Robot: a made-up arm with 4 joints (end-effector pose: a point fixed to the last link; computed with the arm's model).
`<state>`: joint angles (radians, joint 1 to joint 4).
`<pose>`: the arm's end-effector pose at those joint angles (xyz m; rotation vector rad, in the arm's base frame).
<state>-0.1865 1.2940 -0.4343 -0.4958</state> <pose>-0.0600 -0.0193 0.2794 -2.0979 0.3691 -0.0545</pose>
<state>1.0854 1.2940 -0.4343 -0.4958</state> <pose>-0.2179 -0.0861 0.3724 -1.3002 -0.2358 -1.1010</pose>
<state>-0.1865 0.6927 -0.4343 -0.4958</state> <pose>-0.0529 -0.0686 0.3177 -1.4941 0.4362 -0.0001</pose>
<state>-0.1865 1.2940 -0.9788 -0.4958</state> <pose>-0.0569 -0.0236 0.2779 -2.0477 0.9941 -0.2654</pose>
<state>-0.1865 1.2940 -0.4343 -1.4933</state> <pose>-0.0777 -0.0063 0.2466 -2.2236 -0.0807 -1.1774</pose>
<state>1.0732 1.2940 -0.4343 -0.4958</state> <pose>-0.2160 -0.0855 0.3727 -1.3098 -0.2304 -1.0926</pose>
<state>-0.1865 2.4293 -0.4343 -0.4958</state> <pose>-0.0799 -0.0155 0.1670 3.0444 -0.1023 0.1761</pose>
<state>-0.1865 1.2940 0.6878 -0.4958</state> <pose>-0.0707 -0.0185 0.2815 -1.8257 -0.8757 0.3533</pose>
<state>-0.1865 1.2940 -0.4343 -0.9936</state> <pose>-0.0728 -0.0112 0.2658 -2.2130 0.1578 -0.6068</pose>
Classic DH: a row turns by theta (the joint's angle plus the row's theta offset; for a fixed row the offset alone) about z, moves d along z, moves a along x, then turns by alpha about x. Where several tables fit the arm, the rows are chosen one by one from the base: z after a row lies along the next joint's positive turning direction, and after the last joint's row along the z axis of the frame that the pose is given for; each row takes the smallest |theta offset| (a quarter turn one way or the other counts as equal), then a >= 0, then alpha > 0; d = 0 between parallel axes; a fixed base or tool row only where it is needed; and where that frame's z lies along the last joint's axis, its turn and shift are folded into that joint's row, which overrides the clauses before.
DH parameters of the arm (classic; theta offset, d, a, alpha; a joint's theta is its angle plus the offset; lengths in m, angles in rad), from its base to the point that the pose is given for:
base (fixed): 0.3603 0.2096 -0.2118 1.6448
joint 1: -1.543 0.035 -0.0331 1.9301
joint 2: 0.079 -0.1059 -0.09 -1.5708
joint 3: 1.5708 0.01 0.03 -1.5708
joint 4: 0.5593 0.0432 -0.0297 -0.7113
tool (fixed): -0.2402 -0.0438 0 0

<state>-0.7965 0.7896 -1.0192 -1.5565</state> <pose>-0.0460 -0.0153 0.1917 -2.6669 0.9944 -0.6121</pose>
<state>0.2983 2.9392 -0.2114 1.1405</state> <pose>-0.0109 -0.0594 0.2156 -2.2863 1.8399 0.6123</pose>
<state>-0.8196 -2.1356 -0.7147 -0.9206</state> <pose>-0.1269 -0.1973 0.1210 1.0111 1.3352 -0.0127</pose>
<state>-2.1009 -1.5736 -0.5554 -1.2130</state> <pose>-0.1450 -0.2299 0.1333 -0.4681 2.6517 -0.7824</pose>
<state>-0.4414 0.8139 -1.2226 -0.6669</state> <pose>-0.0345 -0.0455 0.2675 -1.8140 1.4610 -0.0856</pose>
